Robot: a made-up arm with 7 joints. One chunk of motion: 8 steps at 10 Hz.
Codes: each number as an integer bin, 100 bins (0 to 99) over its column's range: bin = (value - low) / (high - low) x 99, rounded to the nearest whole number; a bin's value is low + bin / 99 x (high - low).
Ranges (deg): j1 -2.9..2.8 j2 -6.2..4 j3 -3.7..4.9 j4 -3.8..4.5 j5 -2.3..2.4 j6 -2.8..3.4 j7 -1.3..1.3
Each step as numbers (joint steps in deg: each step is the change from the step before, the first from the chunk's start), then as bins.
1 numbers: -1.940 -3.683 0.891 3.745 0.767 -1.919 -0.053
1 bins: 17 24 53 90 65 14 47
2 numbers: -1.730 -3.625 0.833 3.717 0.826 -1.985 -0.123
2 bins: 20 25 52 90 66 13 45
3 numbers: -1.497 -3.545 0.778 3.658 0.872 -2.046 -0.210
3 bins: 24 26 52 89 67 12 42
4 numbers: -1.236 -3.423 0.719 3.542 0.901 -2.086 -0.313
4 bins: 29 27 51 88 67 11 38
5 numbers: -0.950 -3.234 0.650 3.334 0.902 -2.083 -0.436
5 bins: 34 29 50 85 67 11 33
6 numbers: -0.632 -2.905 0.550 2.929 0.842 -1.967 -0.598
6 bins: 39 32 49 80 66 13 27
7 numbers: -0.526 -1.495 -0.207 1.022 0.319 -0.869 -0.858
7 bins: 41 46 40 58 55 31 17
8 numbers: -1.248 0.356 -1.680 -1.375 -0.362 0.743 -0.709
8 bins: 29 64 23 29 41 57 23
